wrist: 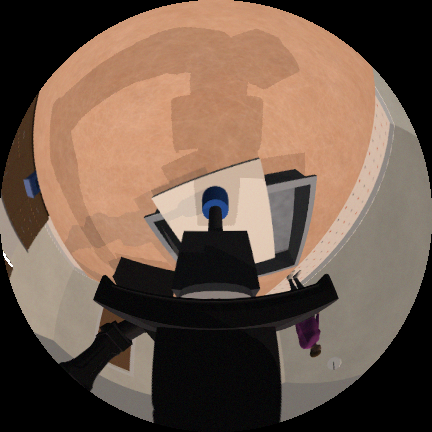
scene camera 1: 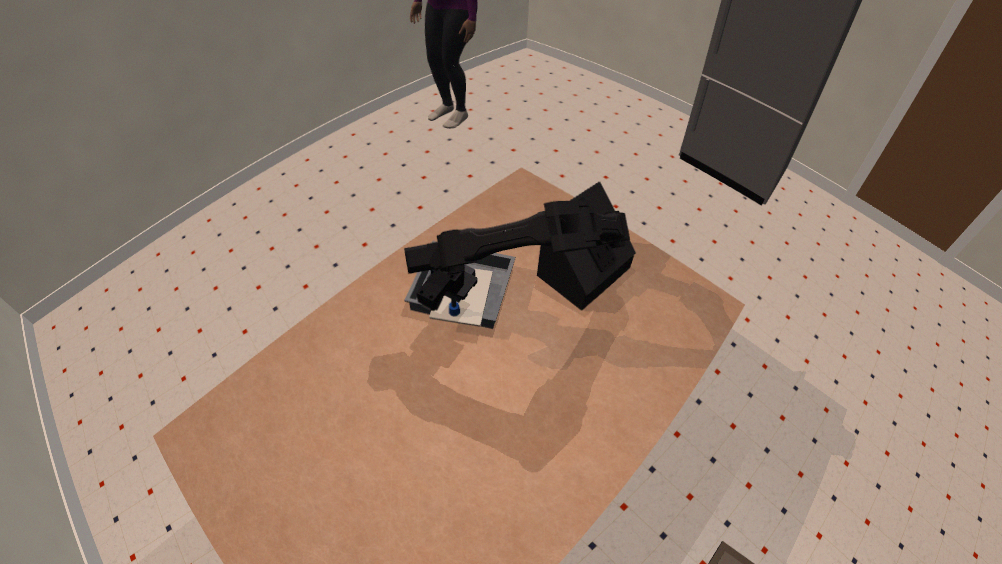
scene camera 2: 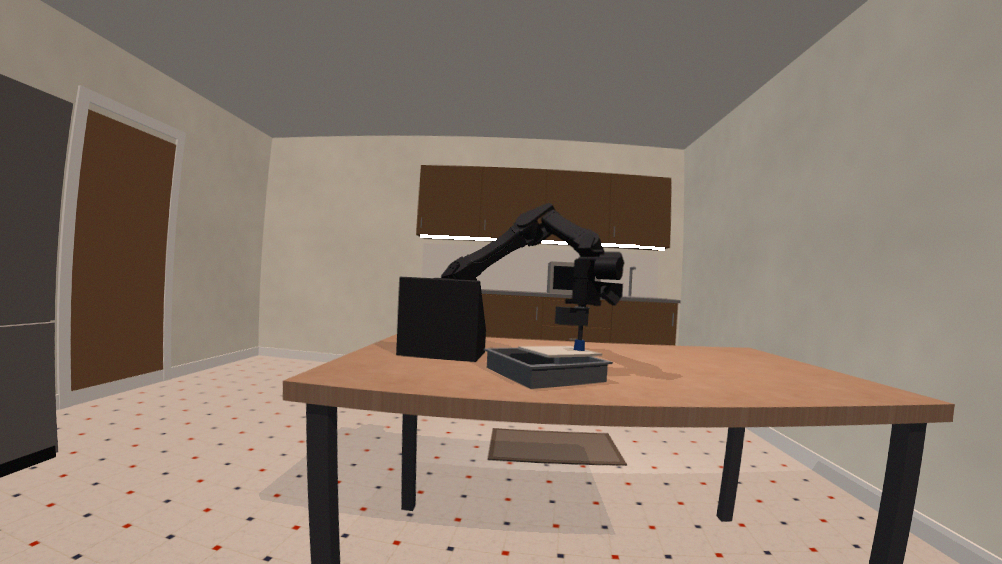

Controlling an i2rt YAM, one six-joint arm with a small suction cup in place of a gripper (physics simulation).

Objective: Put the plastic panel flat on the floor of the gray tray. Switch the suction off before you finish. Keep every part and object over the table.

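Frame: origin at the arm's base, x ahead, y left, z up, level; millimetres.
Seen in the pictures: hand at its tool point: (wrist: 214, 193) (scene camera 1: 454, 313); arm's base at its link origin: (scene camera 2: 447, 303).
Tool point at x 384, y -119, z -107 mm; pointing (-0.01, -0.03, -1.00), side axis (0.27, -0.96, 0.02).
Pixels of each thing's top centre, then the offset from my tool point to it. Level surfaces: height alone.
- white plastic panel at its top centre: (wrist: 225, 236) (scene camera 1: 461, 292) (scene camera 2: 560, 348) dx -52, dy -29, dz +15 mm
- gray tray at its top centre: (wrist: 243, 251) (scene camera 2: 545, 355) (scene camera 1: 461, 277) dx -91, dy -75, dz +4 mm
- wooden table at its surface level: dz -46 mm
The white plastic panel (scene camera 1: 477, 299) (scene camera 2: 550, 351) (wrist: 256, 212) hangs from my suction cup (scene camera 1: 454, 308) (scene camera 2: 579, 345) (wrist: 215, 202), which sits on its upper face near one edge. The panel looks nearly level, at about rim height or slightly above it in scene camera 2. The gray tray (scene camera 1: 497, 290) (scene camera 2: 570, 375) (wrist: 284, 216) stands under it on the table. The panel covers much of the tray's opening, and one edge of the panel reaches over a tray wall. A strip of tray floor shows beside the panel. The exact gap between panel and rim is hard to tell.
The black arm base (scene camera 1: 585, 269) (scene camera 2: 440, 318) stands on the wooden table (scene camera 1: 315, 420) (scene camera 2: 771, 385) beside the tray. A person (scene camera 1: 445, 63) (wrist: 308, 332) stands on the room floor beyond the table. A refrigerator (scene camera 1: 764, 91) stands farther off.
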